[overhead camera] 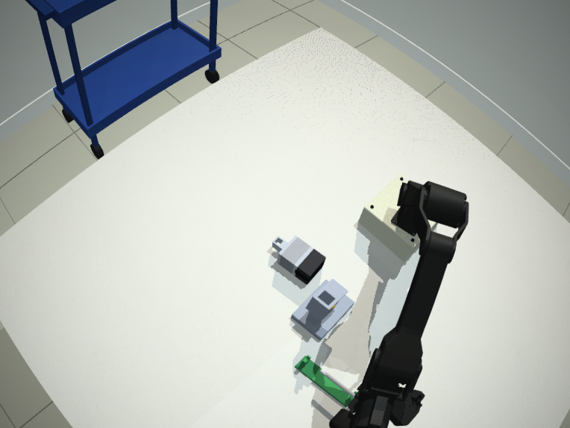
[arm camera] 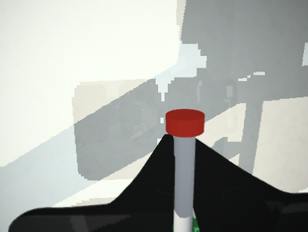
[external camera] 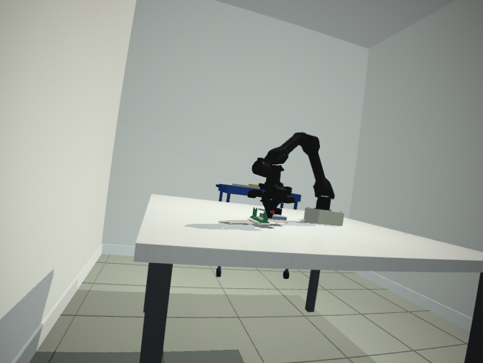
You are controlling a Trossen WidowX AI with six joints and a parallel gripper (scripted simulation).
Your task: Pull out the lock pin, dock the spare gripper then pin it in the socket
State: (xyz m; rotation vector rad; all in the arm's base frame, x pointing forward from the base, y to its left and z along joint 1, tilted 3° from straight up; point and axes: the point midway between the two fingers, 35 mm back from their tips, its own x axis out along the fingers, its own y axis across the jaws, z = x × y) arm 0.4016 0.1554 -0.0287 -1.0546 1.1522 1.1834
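The green holder is 1 cm behind my gripper tip and 10 cm to the right of it. Also, from my gripper tip: spare gripper 20 cm behind, 32 cm to the right; grey mount 13 cm behind, 20 cm to the right, 2 cm above.
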